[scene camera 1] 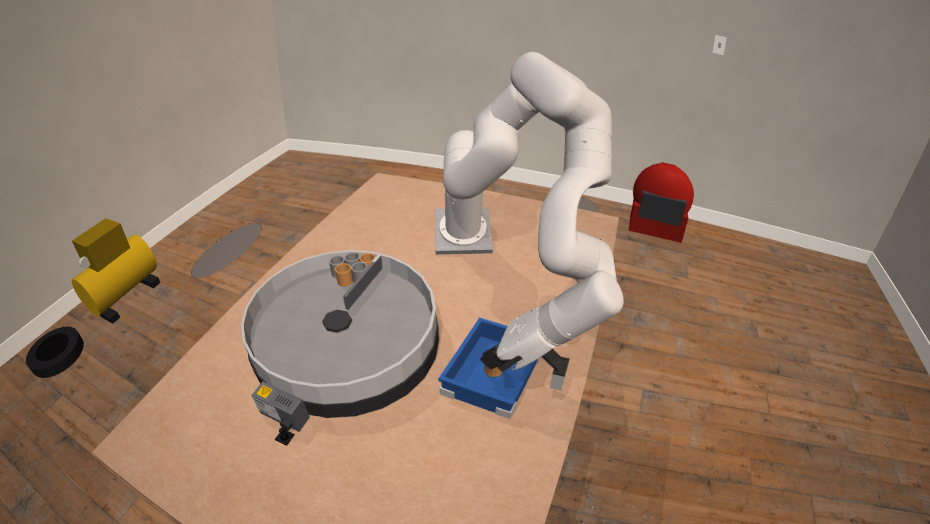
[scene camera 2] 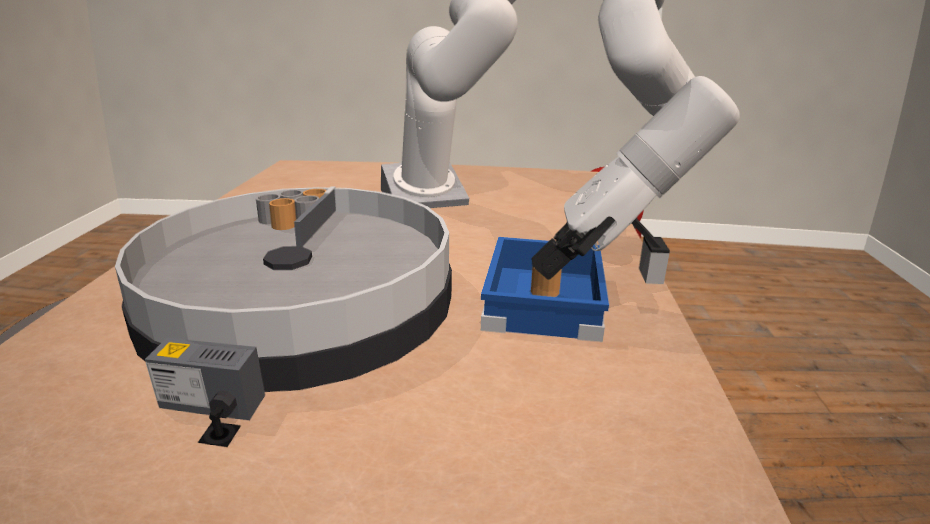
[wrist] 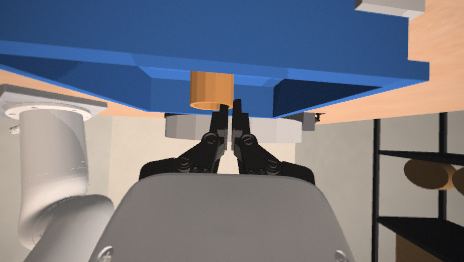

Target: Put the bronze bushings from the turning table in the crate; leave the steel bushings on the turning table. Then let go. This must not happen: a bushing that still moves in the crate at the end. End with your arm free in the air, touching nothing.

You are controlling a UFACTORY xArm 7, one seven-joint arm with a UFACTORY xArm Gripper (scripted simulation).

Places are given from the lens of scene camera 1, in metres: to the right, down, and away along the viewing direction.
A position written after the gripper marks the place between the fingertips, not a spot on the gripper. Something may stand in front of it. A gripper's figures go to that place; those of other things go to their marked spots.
gripper (scene camera 1: 486, 361): 0.04, 0.19, 0.90
turning table (scene camera 1: 291, 335): -0.36, 0.15, 0.94
blue crate (scene camera 1: 465, 368): 0.00, 0.21, 0.95
